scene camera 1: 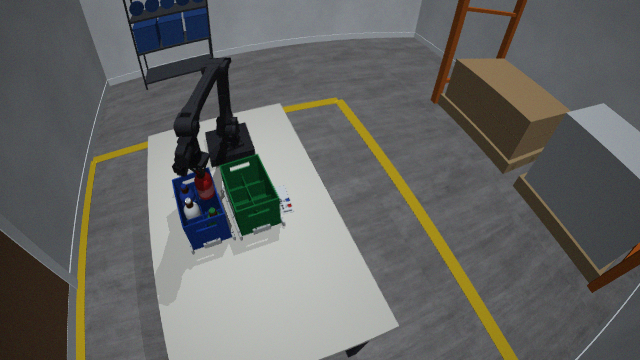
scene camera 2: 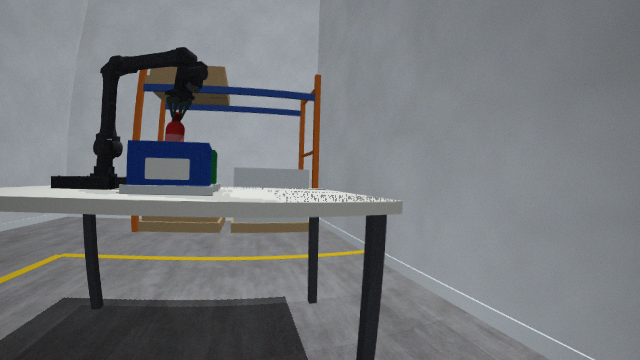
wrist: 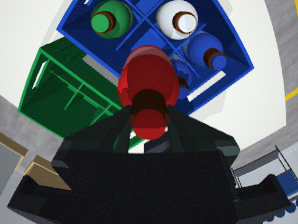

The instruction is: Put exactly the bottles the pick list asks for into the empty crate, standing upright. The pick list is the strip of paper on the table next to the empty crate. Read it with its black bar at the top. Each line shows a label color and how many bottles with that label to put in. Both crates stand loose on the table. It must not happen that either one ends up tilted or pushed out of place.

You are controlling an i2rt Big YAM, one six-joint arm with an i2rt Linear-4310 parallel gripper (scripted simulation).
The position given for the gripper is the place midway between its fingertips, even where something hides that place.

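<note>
Gripper (wrist: pixel 149 110) visible. Green crate (wrist: pixel 45 104), red bottle (wrist: pixel 148 81) visible too.
</note>
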